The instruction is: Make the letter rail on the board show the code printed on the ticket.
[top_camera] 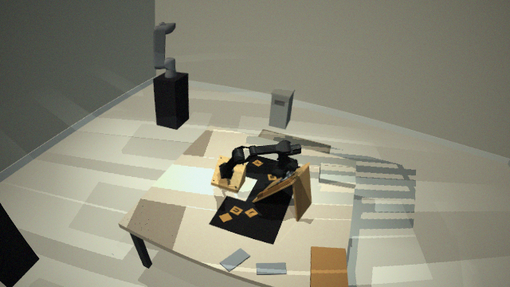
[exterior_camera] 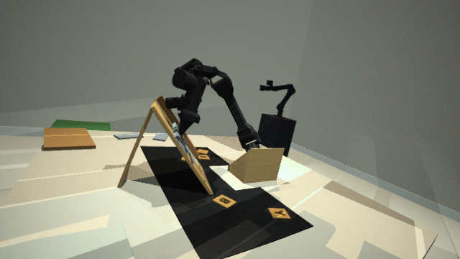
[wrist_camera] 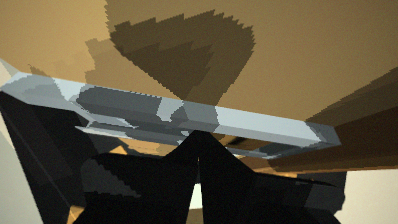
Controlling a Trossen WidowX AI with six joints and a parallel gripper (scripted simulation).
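The letter tile marked t lies 30 mm to the right of my gripper tip and 10 mm behind it. The rest, counted from my gripper tip: black mat: 170 mm below, 160 mm behind, 20 mm to the left; then white ticket: 90 mm below, 70 mm behind, 20 mm to the right; then pale grey box: 380 mm to the left, 350 mm ahead, 150 mm below.
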